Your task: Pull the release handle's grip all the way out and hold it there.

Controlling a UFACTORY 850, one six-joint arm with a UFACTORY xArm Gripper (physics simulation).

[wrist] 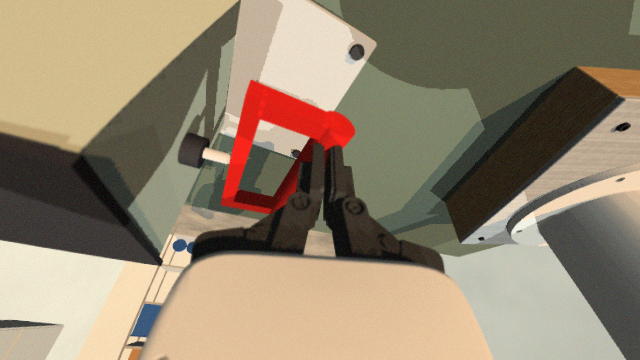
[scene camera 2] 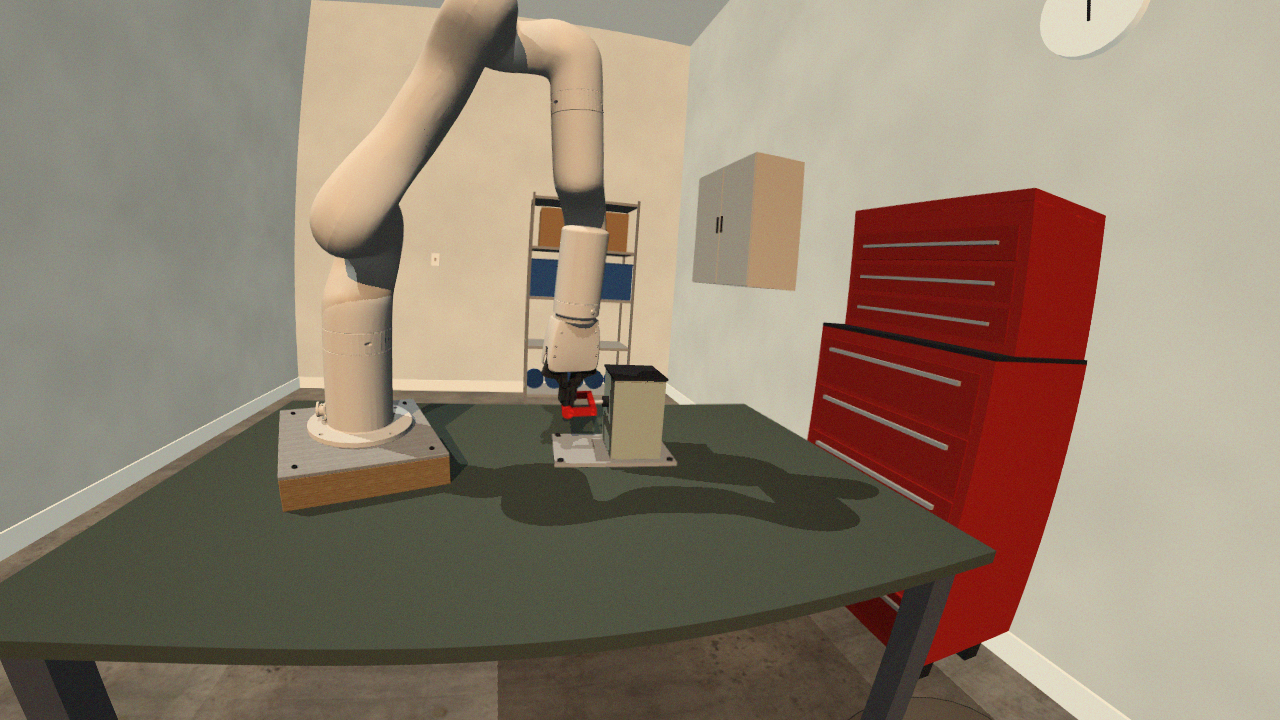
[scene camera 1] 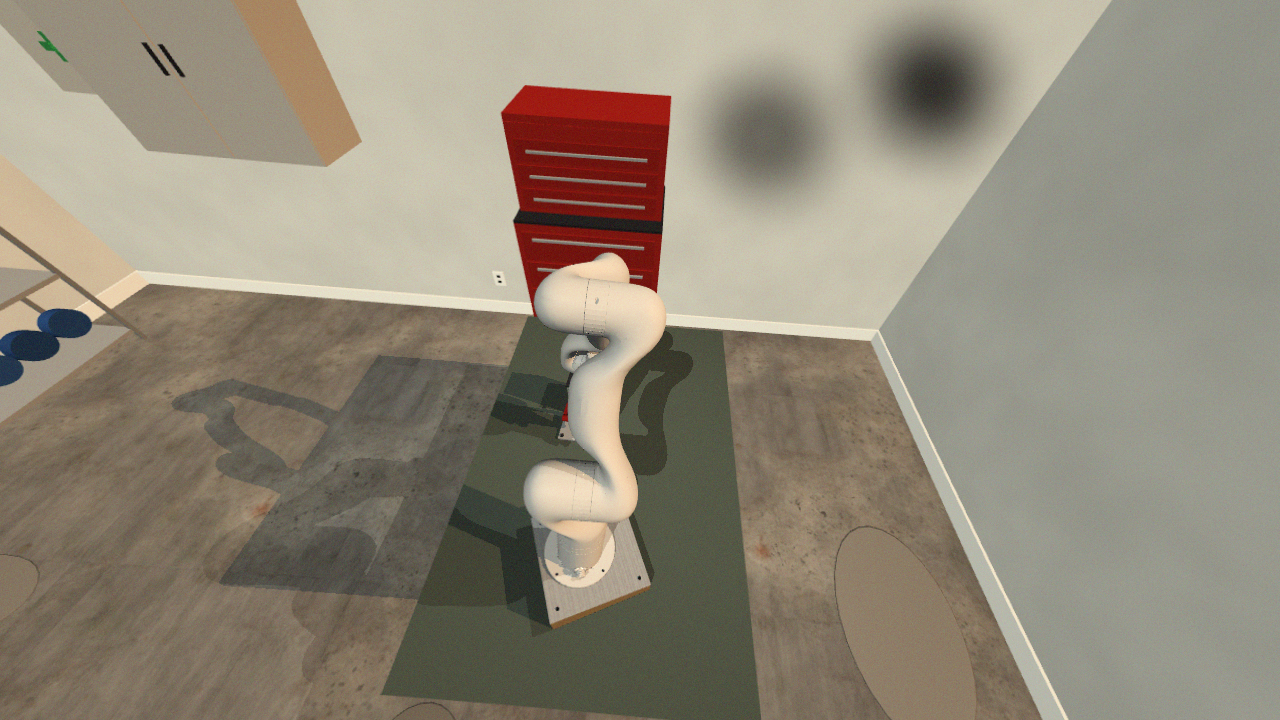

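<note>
The release handle, a red rectangular frame (scene camera 2: 581,412) (wrist: 292,106), stands out from a beige box (scene camera 2: 638,420) (wrist: 60,65) on a short pale rod (wrist: 216,155) through a black collar (wrist: 194,150). The handle's round grip bar (wrist: 343,126) is the side farthest from the box. My gripper (scene camera 2: 566,404) (wrist: 324,160) points down at the grip bar. Its fingers are nearly together, with the tips at the bar near one end, overlapping it in the wrist view. The bar does not plainly pass between them, and contact is partly hidden. The arm hides the gripper in scene camera 1.
The box stands on a pale plate (scene camera 1: 565,432) (scene camera 2: 572,455) (wrist: 310,50) bolted to the green table (scene camera 1: 680,626) (scene camera 2: 402,573). The arm's wood-edged base (scene camera 1: 599,601) (scene camera 2: 362,483) (wrist: 550,150) is nearby. A red tool cabinet (scene camera 1: 590,134) (scene camera 2: 939,295) stands beyond the table.
</note>
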